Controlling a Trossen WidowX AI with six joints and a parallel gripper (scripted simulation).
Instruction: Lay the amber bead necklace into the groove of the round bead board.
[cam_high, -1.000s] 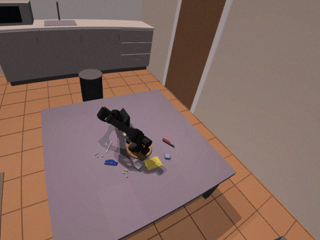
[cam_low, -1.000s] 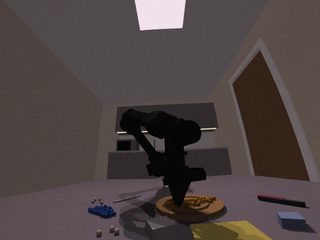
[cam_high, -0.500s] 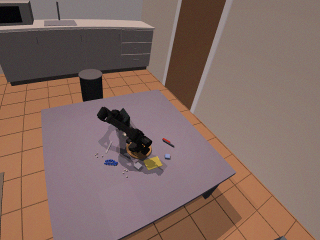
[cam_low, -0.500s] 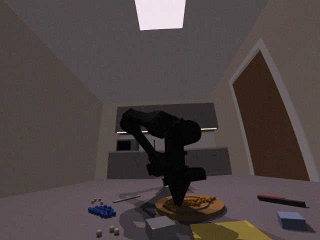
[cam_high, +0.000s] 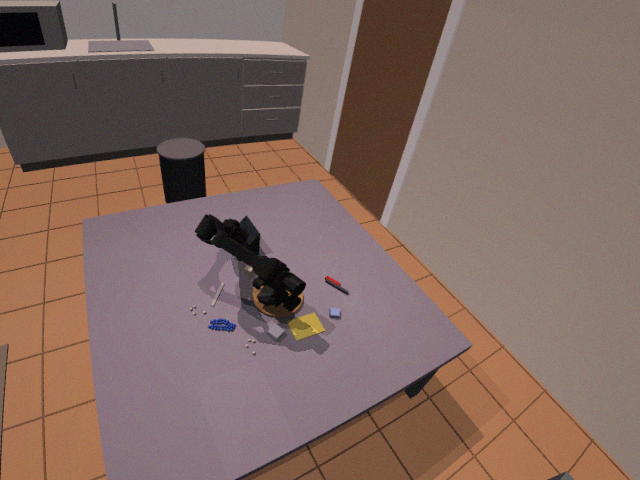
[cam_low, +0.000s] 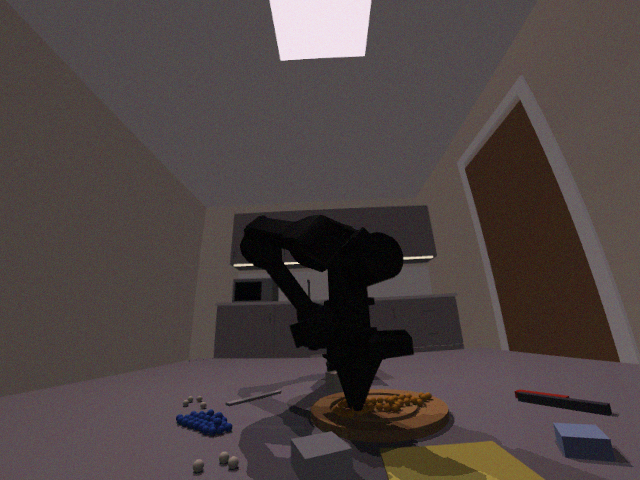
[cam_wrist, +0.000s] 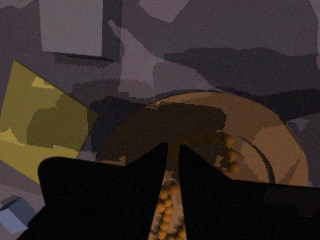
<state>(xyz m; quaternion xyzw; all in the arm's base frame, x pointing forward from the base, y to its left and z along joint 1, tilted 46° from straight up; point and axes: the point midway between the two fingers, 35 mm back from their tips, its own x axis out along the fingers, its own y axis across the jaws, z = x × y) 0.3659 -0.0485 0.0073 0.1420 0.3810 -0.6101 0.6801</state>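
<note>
My gripper tip is 50 mm past the round wooden bead board, 40 mm to the right of it and 10 mm above it. Also, from my gripper tip: grey block (100 mm ahead, 50 mm to the right, 10 mm below); then yellow pad (120 mm ahead, 60 mm to the left, 20 mm below); then thin rod (170 mm behind, 160 mm to the right, 20 mm below).
</note>
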